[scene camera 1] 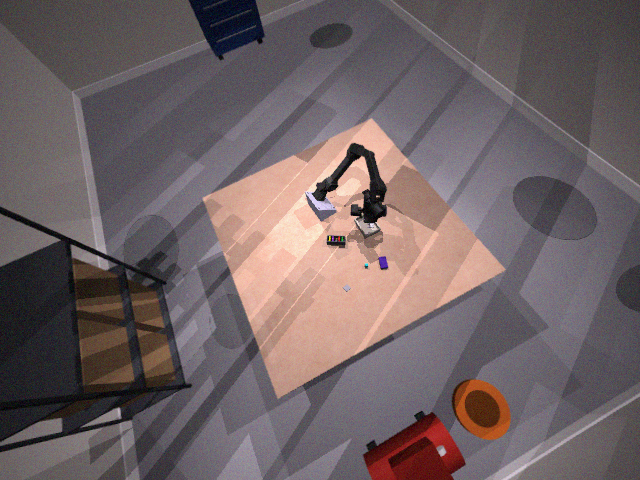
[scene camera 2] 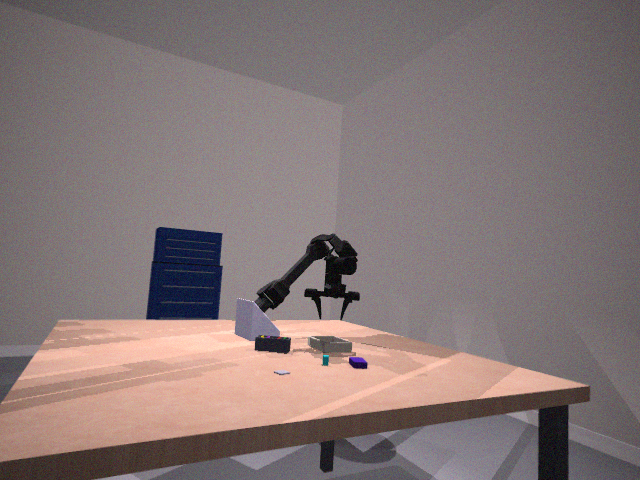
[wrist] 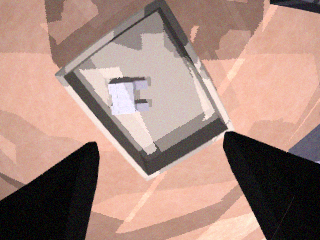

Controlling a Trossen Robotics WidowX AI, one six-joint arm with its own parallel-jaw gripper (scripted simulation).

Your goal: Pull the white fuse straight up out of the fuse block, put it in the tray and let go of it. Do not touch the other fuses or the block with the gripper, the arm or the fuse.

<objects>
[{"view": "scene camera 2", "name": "my gripper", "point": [330, 320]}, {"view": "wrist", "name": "my gripper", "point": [162, 144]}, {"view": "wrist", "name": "white fuse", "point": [123, 99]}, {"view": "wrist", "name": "grey tray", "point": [186, 115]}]
</objects>
